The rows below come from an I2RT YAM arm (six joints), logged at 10 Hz.
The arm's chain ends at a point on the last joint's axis. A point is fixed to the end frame.
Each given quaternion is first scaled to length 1.
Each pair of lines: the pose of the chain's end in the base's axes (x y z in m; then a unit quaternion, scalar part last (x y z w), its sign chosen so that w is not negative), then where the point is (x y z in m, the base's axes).
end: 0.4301, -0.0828, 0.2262, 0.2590, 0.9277, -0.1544, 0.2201
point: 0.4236 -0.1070 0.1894
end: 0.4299, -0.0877, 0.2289, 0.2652, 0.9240, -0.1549, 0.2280
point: 0.4238 -0.1119 0.1921
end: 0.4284, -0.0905, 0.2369, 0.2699, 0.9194, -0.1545, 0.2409
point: 0.4231 -0.1149 0.2001
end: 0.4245, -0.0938, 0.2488, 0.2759, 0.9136, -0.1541, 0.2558
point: 0.4202 -0.1184 0.2120
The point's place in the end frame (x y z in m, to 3 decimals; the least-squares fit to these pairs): 0.013 -0.017 0.039
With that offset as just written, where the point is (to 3 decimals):
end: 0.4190, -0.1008, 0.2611, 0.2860, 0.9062, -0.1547, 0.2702
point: 0.415 -0.126 0.224
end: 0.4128, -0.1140, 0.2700, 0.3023, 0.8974, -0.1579, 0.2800
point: 0.409 -0.139 0.233
